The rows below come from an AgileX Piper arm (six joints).
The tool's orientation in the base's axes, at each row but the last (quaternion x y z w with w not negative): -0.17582 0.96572 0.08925 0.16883; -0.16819 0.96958 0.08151 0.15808; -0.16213 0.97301 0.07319 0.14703; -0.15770 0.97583 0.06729 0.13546; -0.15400 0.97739 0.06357 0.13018; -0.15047 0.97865 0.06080 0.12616; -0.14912 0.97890 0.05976 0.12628; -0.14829 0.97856 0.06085 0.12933; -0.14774 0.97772 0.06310 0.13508; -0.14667 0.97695 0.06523 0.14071
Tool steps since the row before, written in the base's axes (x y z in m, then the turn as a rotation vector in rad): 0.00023 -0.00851 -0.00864 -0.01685 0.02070 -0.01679; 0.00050 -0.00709 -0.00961 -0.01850 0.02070 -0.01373; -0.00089 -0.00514 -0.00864 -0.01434 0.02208 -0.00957; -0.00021 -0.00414 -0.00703 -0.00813 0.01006 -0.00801; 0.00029 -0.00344 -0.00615 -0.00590 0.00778 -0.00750; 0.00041 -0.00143 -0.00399 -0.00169 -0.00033 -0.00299; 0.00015 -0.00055 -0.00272 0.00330 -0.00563 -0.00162; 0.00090 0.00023 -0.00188 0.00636 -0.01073 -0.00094; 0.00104 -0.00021 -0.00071 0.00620 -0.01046 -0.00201; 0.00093 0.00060 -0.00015 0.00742 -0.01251 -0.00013
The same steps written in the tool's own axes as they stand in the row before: 0.00552 -0.00891 0.00611 0.01444 0.02342 0.01540; 0.00489 -0.00778 0.00764 0.01490 0.02432 0.01207; 0.00499 -0.00533 0.00696 0.00944 0.02461 0.00949; 0.00340 -0.00445 0.00594 0.00680 0.01141 0.00742; 0.00240 -0.00386 0.00539 0.00526 0.00859 0.00708; 0.00108 -0.00181 0.00370 0.00244 -0.00003 0.00243; 0.00073 -0.00078 0.00256 -0.00106 -0.00648 0.00144; -0.00038 -0.00021 0.00205 -0.00267 -0.01220 0.00071; -0.00070 -0.00058 0.00090 -0.00229 -0.01198 0.00173; -0.00097 0.00027 0.00048 -0.00341 -0.01414 -0.00009
